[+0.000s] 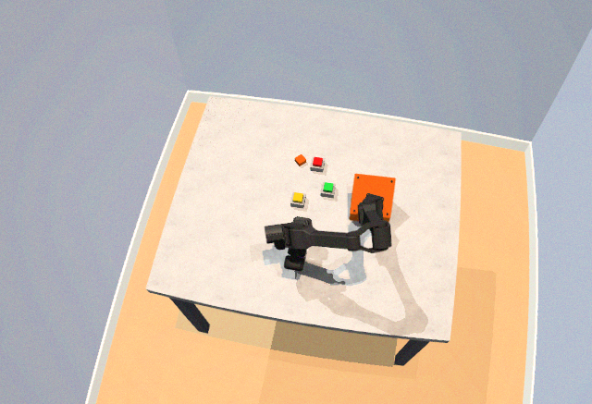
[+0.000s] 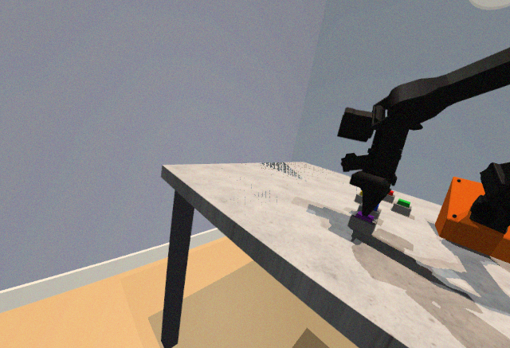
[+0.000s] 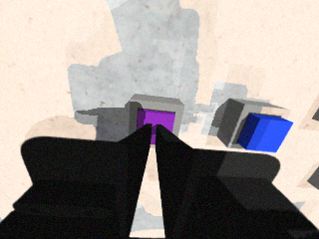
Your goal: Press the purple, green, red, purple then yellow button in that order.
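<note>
My gripper tip is now 10 mm above the purple button. Also, from my gripper tip: green button: 280 mm to the right, 40 mm behind; then yellow button: 210 mm to the right, 60 mm ahead; then blue button: 100 mm to the right, 10 mm ahead.
</note>
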